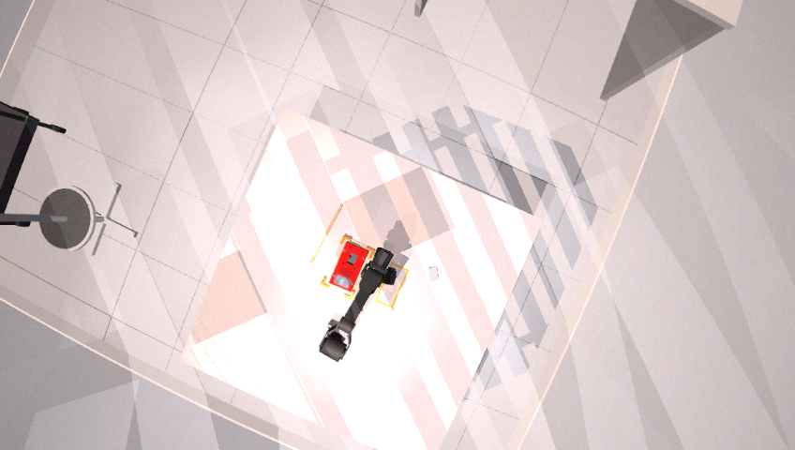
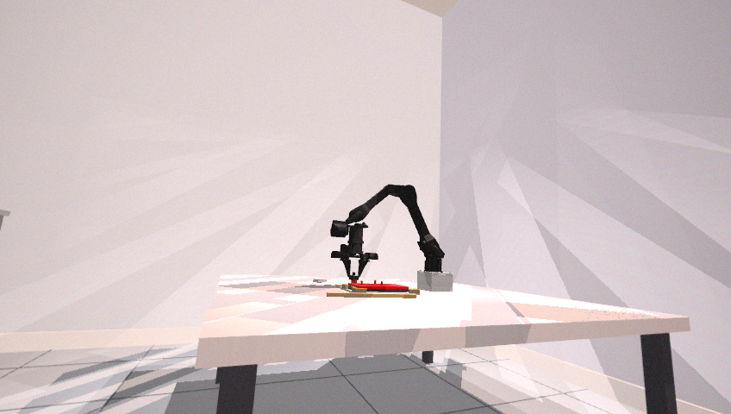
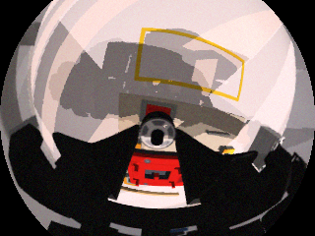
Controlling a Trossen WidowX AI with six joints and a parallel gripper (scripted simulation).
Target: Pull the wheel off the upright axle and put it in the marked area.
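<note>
Now: gripper tip right at the wheel. Round my gripper tip: grey block 23 cm to the right, 11 cm ahead, 3 cm below; then wooden strip 28 cm to the left, 4 cm below, 1 cm behind.
</note>
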